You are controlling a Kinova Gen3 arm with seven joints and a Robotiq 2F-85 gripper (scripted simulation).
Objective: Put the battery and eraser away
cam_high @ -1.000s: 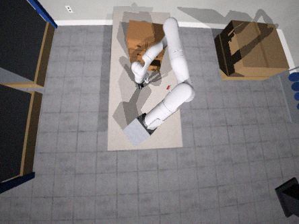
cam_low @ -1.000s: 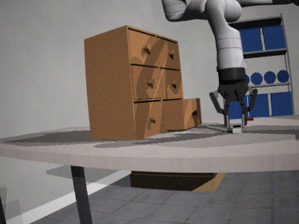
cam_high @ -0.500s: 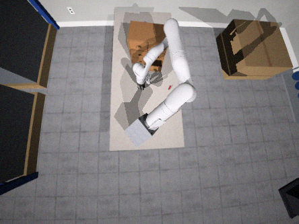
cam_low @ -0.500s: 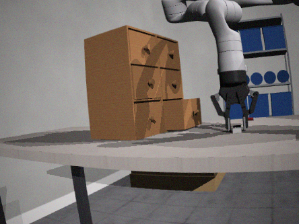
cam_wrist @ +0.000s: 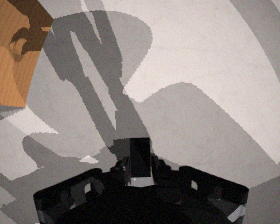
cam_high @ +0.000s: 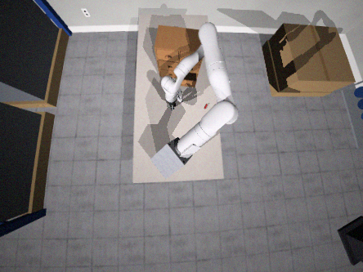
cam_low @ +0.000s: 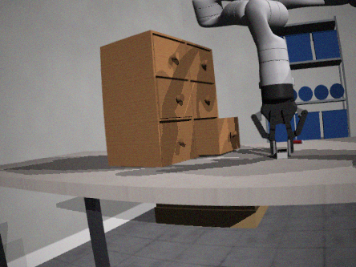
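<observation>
Right now my hand is 1 cm to the right of the eraser and 1 cm above it. The rest, counted from my hand: red AA battery: 29 cm ahead, 11 cm to the right, 10 cm above.
</observation>
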